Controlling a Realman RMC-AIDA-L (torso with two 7-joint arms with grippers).
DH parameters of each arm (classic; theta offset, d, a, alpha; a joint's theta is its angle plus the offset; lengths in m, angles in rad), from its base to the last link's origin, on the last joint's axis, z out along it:
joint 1: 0 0.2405 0 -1.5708
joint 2: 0 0 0 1.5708
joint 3: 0 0.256 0 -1.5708
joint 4: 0 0 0 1.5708
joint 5: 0 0.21 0 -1.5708
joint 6: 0 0 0 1.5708
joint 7: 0 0.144 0 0
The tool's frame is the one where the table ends.
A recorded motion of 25 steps. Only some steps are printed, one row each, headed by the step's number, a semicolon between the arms.
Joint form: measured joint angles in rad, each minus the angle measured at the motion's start. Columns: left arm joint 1, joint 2, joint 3, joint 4, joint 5, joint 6, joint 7; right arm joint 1, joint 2, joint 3, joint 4, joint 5, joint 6, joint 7.
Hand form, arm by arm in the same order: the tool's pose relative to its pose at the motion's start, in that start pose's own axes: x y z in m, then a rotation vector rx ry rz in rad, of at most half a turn. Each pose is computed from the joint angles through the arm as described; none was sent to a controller.
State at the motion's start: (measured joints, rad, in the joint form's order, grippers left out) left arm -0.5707 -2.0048 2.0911 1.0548 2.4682 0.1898 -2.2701; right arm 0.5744 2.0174 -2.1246 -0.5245 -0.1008 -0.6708 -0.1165
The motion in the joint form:
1: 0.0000 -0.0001 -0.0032 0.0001 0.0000 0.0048 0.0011; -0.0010 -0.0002 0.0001 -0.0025 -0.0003 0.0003 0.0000
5: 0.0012 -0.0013 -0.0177 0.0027 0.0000 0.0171 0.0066; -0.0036 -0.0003 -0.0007 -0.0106 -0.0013 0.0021 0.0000
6: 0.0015 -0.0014 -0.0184 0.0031 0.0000 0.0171 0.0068; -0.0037 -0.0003 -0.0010 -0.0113 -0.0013 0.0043 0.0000
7: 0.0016 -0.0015 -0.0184 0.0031 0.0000 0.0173 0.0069; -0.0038 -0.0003 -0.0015 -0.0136 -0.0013 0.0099 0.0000
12: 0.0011 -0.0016 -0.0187 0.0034 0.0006 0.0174 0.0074; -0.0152 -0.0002 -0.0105 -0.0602 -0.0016 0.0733 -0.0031
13: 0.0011 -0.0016 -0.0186 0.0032 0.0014 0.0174 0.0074; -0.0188 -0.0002 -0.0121 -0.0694 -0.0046 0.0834 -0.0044
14: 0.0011 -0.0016 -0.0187 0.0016 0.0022 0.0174 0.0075; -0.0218 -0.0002 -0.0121 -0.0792 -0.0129 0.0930 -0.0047
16: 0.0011 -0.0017 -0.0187 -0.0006 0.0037 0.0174 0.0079; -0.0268 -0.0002 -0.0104 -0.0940 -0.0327 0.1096 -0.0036
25: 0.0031 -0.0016 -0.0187 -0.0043 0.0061 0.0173 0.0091; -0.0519 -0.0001 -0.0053 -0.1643 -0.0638 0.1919 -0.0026
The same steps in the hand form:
1: -0.0005 -0.0004 -0.0001 -0.0012 -0.0032 -0.0009; -0.0004 0.0000 0.0000 0.0005 -0.0013 0.0001
5: -0.0016 -0.0028 -0.0005 0.0006 -0.0099 -0.0056; -0.0019 0.0002 0.0003 0.0007 -0.0056 0.0002
6: -0.0015 -0.0030 -0.0005 0.0012 -0.0097 -0.0061; -0.0018 0.0003 0.0004 0.0003 -0.0041 0.0001
7: -0.0016 -0.0029 -0.0005 0.0010 -0.0099 -0.0061; -0.0017 0.0004 0.0007 -0.0003 -0.0007 -0.0002
12: -0.0013 -0.0031 -0.0005 0.0013 -0.0093 -0.0049; -0.0041 0.0027 0.0035 -0.0061 0.0237 -0.0022
13: -0.0014 -0.0030 -0.0005 0.0013 -0.0096 -0.0041; -0.0047 0.0036 0.0036 -0.0083 0.0270 -0.0048
14: -0.0019 -0.0030 -0.0004 0.0011 -0.0113 -0.0035; -0.0056 0.0043 0.0040 -0.0119 0.0286 -0.0106
16: -0.0027 -0.0028 -0.0003 0.0008 -0.0136 -0.0019; -0.0065 0.0056 0.0044 -0.0196 0.0335 -0.0231
25: -0.0048 -0.0023 -0.0005 0.0002 -0.0190 -0.0002; -0.0098 0.0072 0.0055 -0.0220 0.0650 -0.0358

